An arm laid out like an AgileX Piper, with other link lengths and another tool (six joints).
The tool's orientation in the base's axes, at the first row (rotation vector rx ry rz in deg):
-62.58, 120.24, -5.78
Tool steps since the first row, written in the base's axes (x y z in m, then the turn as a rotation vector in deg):
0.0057, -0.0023, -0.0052, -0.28, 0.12, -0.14
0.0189, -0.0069, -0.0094, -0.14, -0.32, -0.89
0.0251, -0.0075, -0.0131, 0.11, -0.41, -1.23
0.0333, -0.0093, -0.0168, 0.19, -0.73, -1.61
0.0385, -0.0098, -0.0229, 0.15, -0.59, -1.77
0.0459, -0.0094, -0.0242, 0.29, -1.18, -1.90
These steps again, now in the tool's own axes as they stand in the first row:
0.0027, -0.0033, 0.0068, 0.09, 0.32, -0.05
0.0039, -0.0134, 0.0173, 0.80, 0.24, 0.46
0.0044, -0.0165, 0.0238, 0.98, 0.14, 0.84
0.0050, -0.0217, 0.0313, 1.41, 0.03, 1.08
0.0071, -0.0232, 0.0389, 1.42, 0.21, 1.21
0.0050, -0.0274, 0.0448, 1.87, -0.20, 1.24

